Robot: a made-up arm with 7 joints. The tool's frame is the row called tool. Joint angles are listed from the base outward.
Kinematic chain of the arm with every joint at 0, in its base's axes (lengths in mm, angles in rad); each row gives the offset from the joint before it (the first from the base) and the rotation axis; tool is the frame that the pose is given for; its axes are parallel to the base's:
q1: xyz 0 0 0 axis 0 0.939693 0.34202
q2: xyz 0 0 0 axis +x
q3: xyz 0 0 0 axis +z
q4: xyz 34.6 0 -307.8 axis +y
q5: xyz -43.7 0 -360.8 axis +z
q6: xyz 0 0 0 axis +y
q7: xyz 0 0 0 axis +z
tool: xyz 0 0 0
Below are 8 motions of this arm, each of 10 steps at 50 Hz.
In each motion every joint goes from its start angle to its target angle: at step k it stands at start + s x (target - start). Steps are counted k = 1, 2, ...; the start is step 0. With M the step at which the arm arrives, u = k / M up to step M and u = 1 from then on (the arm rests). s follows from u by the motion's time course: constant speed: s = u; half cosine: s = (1 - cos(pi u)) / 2; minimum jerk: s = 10 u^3 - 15 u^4 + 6 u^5.
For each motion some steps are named. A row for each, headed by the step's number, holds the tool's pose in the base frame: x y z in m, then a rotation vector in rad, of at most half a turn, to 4 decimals.
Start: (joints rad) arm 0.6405 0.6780 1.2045 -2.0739 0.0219 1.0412 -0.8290
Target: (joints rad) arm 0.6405 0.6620 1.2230 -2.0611 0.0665 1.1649 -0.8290
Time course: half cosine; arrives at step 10
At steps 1, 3, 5, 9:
1: 0.0762 0.4022 0.0183 1.5283 -0.0472 -0.1462
3: 0.0744 0.4032 0.0179 1.5056 -0.0386 -0.1295
5: 0.0714 0.4048 0.0173 1.4687 -0.0247 -0.1028
9: 0.0666 0.4072 0.0164 1.4081 -0.0028 -0.0610

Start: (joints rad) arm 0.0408 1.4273 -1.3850 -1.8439 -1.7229 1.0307 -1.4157
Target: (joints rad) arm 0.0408 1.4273 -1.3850 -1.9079 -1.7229 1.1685 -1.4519
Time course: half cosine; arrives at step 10
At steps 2, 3, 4, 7, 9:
2: 0.0539 0.1934 -0.4210 -1.3714 -0.5058 1.5346
3: 0.0539 0.1909 -0.4202 -1.3883 -0.5138 1.5308
4: 0.0539 0.1878 -0.4192 -1.4096 -0.5241 1.5261
7: 0.0538 0.1780 -0.4158 -1.4775 -0.5583 1.5117
9: 0.0537 0.1740 -0.4144 -1.5046 -0.5726 1.5062

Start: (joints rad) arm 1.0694 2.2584 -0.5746 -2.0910 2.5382 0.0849 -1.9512
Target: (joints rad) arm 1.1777 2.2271 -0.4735 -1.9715 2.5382 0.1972 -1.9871
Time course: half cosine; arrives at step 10
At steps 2, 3, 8, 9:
2: 0.0318 0.3282 -0.2406 -0.1831 0.2029 -1.2067
3: 0.0322 0.3317 -0.2417 -0.1883 0.2084 -1.2091
8: 0.0344 0.3539 -0.2477 -0.2202 0.2424 -1.2206
9: 0.0346 0.3562 -0.2482 -0.2233 0.2458 -1.2215

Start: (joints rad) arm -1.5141 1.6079 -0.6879 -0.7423 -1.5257 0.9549 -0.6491
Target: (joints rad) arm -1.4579 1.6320 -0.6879 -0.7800 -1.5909 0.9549 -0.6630
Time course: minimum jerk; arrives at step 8
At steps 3, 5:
3: 0.3447 0.4364 0.3379 2.5496 1.2931 0.0916
5: 0.3454 0.4371 0.3332 2.5675 1.3540 0.0777

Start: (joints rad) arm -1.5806 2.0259 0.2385 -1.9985 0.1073 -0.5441 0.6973
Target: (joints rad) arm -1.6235 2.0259 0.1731 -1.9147 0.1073 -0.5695 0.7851
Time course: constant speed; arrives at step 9
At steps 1, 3, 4, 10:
1: -0.1138 0.0526 0.4132 -0.9308 1.8060 1.3513
3: -0.1131 0.0584 0.4175 -0.9183 1.8346 1.3536
4: -0.1127 0.0614 0.4197 -0.9119 1.8489 1.3546
10: -0.1107 0.0765 0.4300 -0.8784 1.9202 1.3582

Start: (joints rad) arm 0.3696 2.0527 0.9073 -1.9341 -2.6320 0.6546 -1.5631
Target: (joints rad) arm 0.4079 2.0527 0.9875 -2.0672 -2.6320 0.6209 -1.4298
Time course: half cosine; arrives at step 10
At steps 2, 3, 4, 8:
2: 0.3404 0.0867 0.2691 -0.9131 -1.5740 -1.1246
3: 0.3381 0.0817 0.2675 -0.9289 -1.5562 -1.1248
4: 0.3352 0.0755 0.2653 -0.9484 -1.5334 -1.1250
8: 0.3222 0.0515 0.2561 -1.0207 -1.4393 -1.1250

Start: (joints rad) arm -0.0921 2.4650 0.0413 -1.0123 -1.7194 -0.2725 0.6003
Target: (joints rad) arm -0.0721 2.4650 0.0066 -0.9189 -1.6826 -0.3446 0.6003
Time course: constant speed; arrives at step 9
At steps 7, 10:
7: 0.2769 0.3372 0.4570 2.1361 0.9422 -1.6213
10: 0.2730 0.3430 0.4582 2.1046 0.9471 -1.6074

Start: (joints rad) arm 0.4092 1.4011 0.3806 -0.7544 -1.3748 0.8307 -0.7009
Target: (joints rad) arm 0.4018 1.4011 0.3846 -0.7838 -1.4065 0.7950 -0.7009
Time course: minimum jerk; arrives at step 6
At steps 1, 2, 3, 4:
1: 0.1268 0.6330 -0.0797 1.7560 1.8338 -1.0619
2: 0.1289 0.6321 -0.0793 1.7621 1.8299 -1.0718
3: 0.1323 0.6308 -0.0785 1.7723 1.8234 -1.0882
4: 0.1357 0.6294 -0.0777 1.7824 1.8171 -1.1045

